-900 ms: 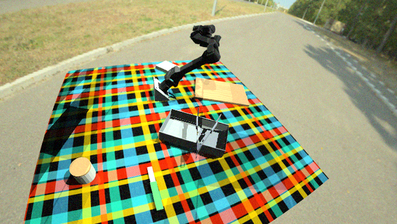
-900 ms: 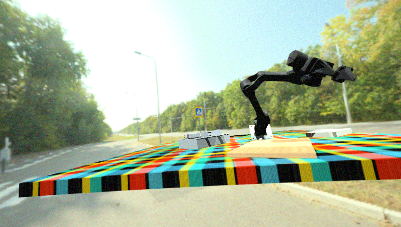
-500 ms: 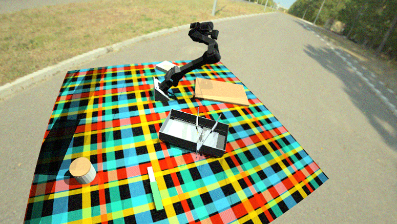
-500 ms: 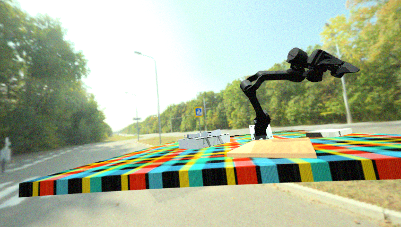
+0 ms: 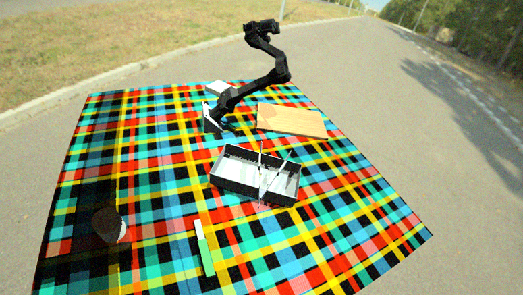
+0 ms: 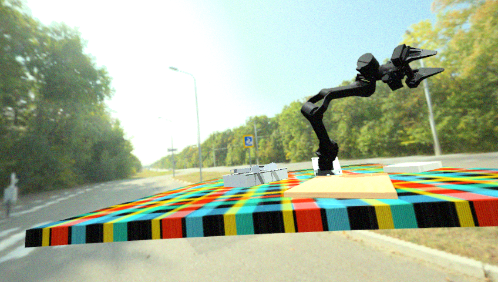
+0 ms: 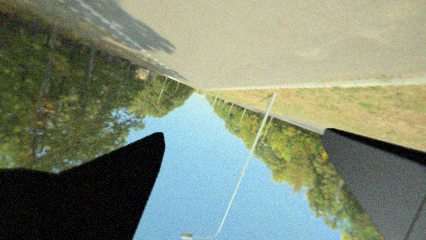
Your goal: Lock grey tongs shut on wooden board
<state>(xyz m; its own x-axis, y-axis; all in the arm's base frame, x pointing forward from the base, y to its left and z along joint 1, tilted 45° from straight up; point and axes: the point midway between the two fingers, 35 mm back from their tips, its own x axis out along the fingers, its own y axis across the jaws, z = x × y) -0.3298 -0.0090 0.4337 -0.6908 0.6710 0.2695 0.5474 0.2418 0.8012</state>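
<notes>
My gripper tip is 69 cm short of the roasting tin, 21 cm to the left of it and 33 cm above it. Also, from my gripper tip: wooden board (35 cm ahead, 8 cm to the left, 35 cm below); then white flat block (3 cm ahead, 22 cm to the right, 34 cm below).
</notes>
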